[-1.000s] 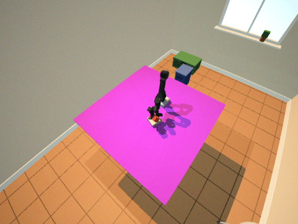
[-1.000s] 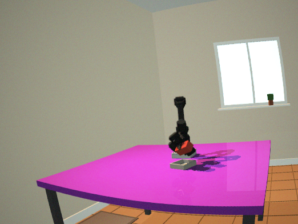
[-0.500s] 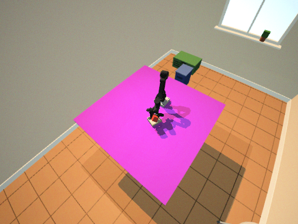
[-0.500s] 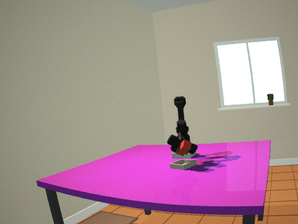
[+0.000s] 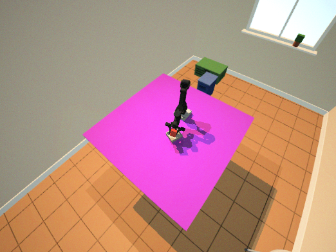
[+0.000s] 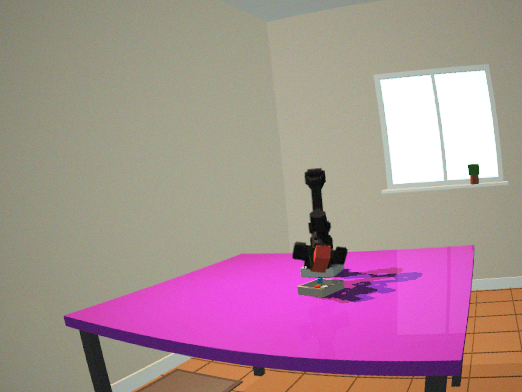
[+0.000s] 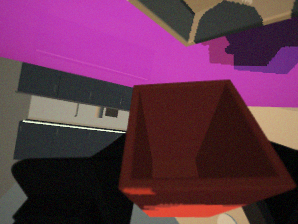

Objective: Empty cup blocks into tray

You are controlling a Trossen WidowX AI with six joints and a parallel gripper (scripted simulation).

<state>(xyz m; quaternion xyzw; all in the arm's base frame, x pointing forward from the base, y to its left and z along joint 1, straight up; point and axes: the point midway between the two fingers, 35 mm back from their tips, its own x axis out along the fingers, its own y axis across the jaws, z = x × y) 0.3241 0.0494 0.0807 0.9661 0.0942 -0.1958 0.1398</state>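
Right now the red block is 7 cm behind my gripper tip, 3 cm to the right of it and 9 cm below it. From my gripper tip the other things lie so: blue block: 8 cm behind, 2 cm to the right, 7 cm below; red square cup: 1 cm behind, 1 cm to the left, 4 cm above.
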